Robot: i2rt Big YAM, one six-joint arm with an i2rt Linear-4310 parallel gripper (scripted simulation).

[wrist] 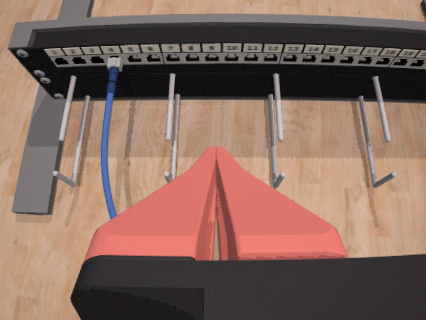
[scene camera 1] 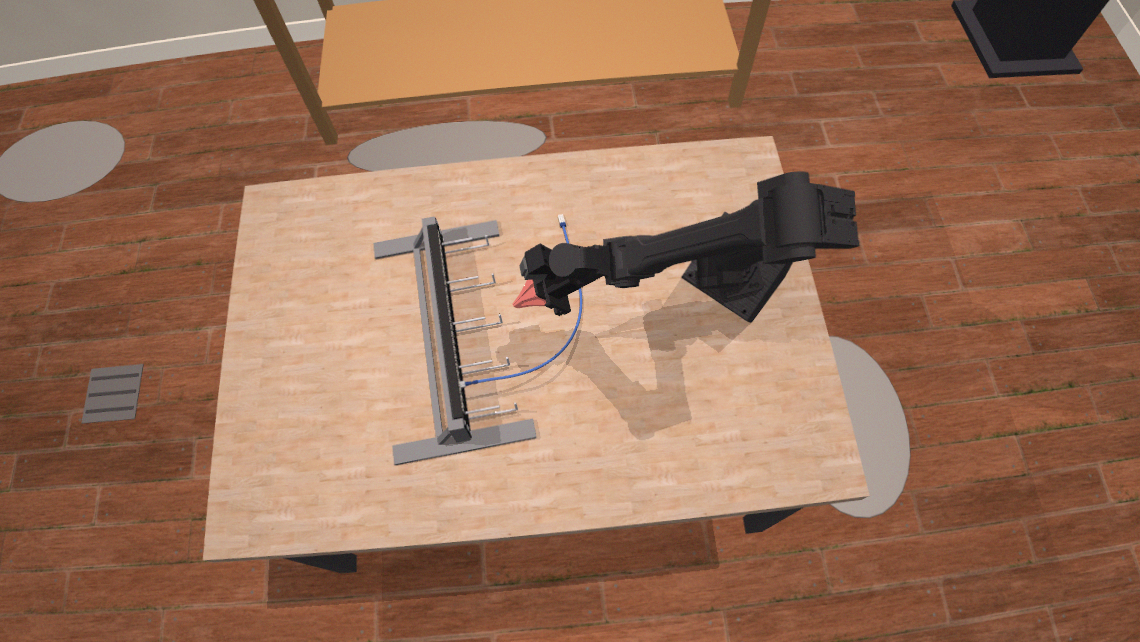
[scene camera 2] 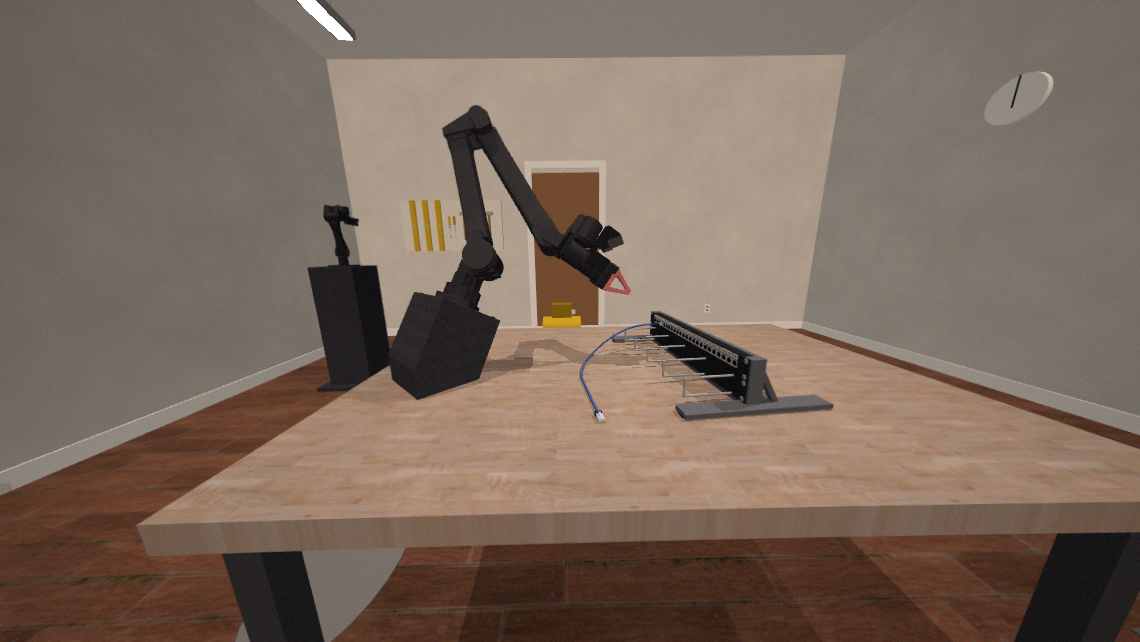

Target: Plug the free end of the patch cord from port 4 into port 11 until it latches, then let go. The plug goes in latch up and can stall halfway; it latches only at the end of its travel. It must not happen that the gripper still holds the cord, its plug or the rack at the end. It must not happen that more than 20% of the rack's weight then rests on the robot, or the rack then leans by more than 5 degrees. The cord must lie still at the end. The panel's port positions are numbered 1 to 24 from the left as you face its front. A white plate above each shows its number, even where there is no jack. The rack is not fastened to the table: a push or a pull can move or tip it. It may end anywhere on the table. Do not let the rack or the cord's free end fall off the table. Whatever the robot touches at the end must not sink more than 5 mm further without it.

Path:
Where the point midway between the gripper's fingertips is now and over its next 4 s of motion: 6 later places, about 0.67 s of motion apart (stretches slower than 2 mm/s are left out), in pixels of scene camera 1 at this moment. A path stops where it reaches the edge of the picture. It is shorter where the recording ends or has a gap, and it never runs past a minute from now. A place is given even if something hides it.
My gripper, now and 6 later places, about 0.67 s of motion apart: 514, 306; 523, 298; 517, 266; 512, 255; 469, 279; 463, 284; 464, 284

